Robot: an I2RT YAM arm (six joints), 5 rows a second.
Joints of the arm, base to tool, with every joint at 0 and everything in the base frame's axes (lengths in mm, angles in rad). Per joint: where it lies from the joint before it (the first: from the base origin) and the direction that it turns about. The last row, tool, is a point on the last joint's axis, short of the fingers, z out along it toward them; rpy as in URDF.
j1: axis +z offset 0 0 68
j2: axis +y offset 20 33.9 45.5
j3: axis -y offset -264 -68.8 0
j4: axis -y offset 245 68.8 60
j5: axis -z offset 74 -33.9 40.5
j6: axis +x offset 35.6 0 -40.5
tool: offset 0 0 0 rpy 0 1.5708 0
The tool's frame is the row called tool.
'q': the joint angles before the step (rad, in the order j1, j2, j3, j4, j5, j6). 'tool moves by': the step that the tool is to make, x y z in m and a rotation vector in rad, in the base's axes. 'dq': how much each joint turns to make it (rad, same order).
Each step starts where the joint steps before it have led.
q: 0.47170 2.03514 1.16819 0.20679 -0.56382 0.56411
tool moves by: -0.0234 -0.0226 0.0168 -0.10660 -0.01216 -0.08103
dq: -0.01504 -0.14270 -0.10286 -0.09664 0.11500 -0.04098
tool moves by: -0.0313 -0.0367 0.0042 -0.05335 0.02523 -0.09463
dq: -0.04932 -0.15922 -0.16789 -0.03545 0.05900 0.00277
